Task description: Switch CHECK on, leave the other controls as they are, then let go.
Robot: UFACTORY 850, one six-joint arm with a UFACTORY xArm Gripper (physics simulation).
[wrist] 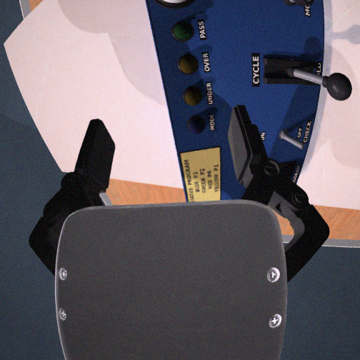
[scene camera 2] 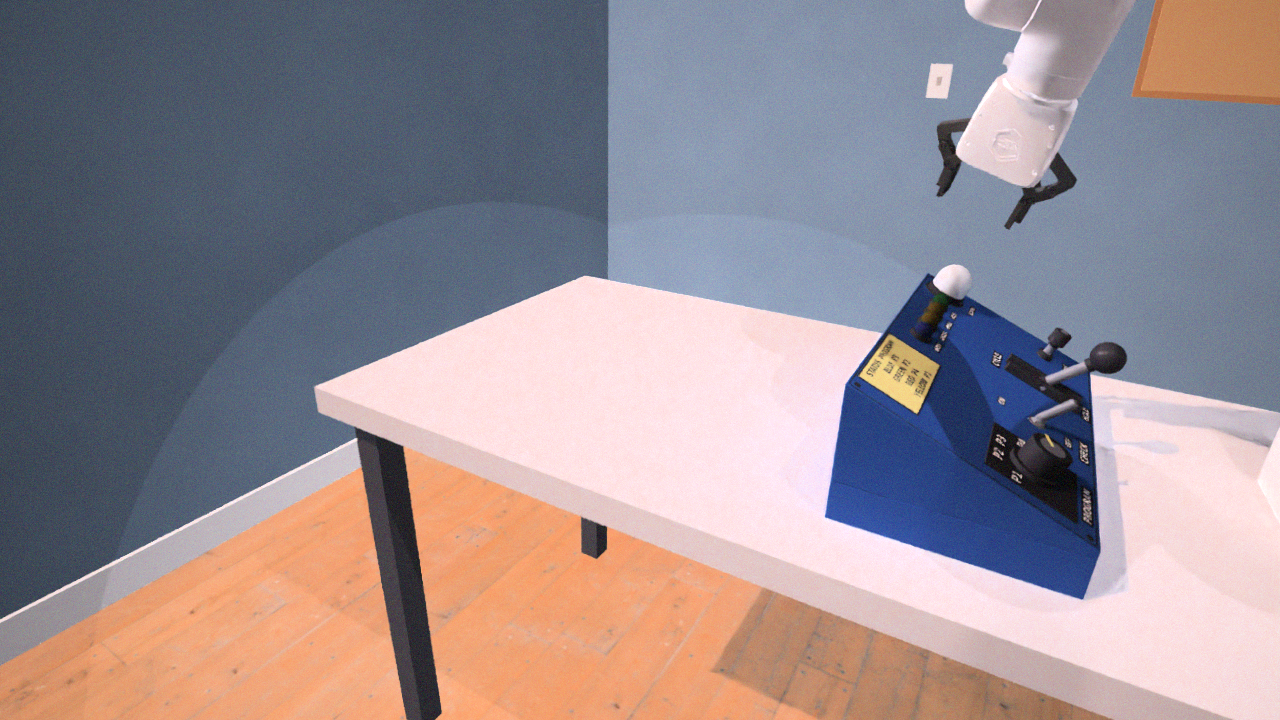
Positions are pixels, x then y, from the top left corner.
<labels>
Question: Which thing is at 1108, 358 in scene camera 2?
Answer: A cycle lever.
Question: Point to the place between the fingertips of my gripper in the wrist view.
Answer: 167, 123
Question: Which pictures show my gripper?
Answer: The wrist view and scene camera 2: all of them.
</labels>
